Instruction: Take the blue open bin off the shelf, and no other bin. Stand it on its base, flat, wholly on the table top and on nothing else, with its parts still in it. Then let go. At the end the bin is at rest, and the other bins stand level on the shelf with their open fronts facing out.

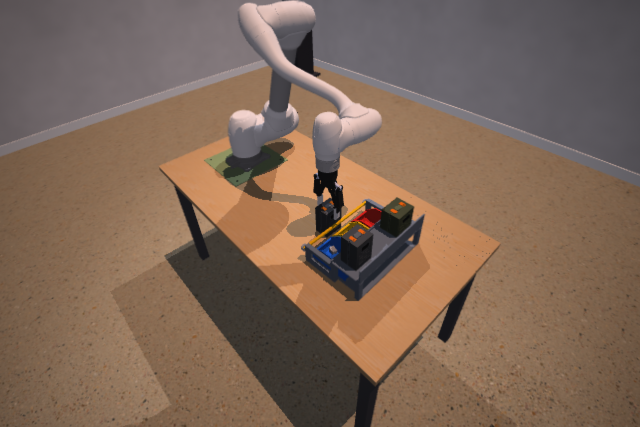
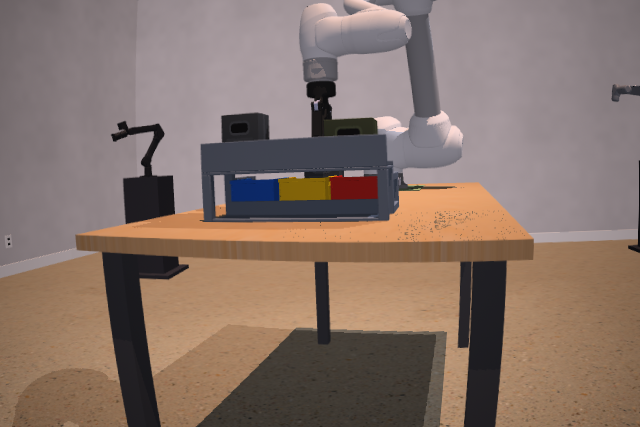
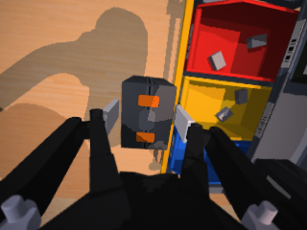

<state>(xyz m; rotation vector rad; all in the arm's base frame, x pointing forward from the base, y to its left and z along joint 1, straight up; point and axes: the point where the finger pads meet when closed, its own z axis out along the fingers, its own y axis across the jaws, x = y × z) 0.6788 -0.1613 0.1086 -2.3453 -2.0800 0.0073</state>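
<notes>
Right now the dark box is 50 mm below my hand. The rest, counted from my hand: blue open bin 140 mm ahead, 130 mm to the right, 80 mm below; thin yellow rod 50 mm ahead, 60 mm below; yellow bin 150 mm ahead, 10 mm to the right, 80 mm below.
</notes>
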